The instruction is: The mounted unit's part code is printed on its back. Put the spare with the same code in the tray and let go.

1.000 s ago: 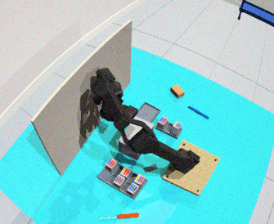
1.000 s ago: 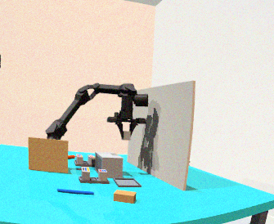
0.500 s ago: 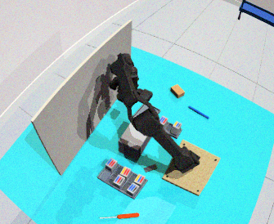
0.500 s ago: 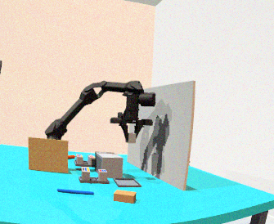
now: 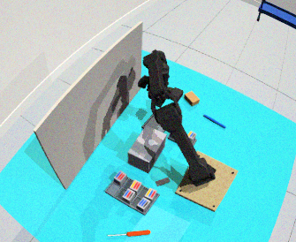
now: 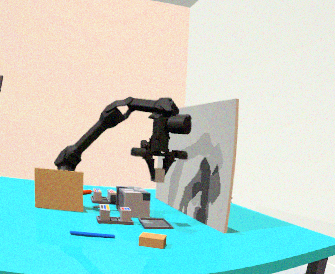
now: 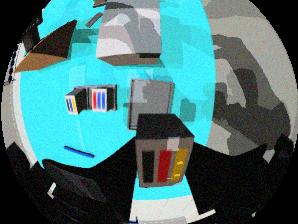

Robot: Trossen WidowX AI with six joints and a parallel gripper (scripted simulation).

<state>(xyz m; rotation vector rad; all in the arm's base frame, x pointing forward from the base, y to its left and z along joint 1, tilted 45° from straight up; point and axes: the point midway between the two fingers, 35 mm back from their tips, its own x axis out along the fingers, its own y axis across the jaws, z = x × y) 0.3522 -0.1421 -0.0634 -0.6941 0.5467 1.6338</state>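
My gripper tip is now 10 mm to the left of the dark tray and 160 mm above it. The rest, counted from my gripper tip: grey mounted unit (60 mm behind, 180 mm to the left, 120 mm below); then beige panel (160 mm ahead, 200 mm to the left, 60 mm above); then spare (20 mm above).
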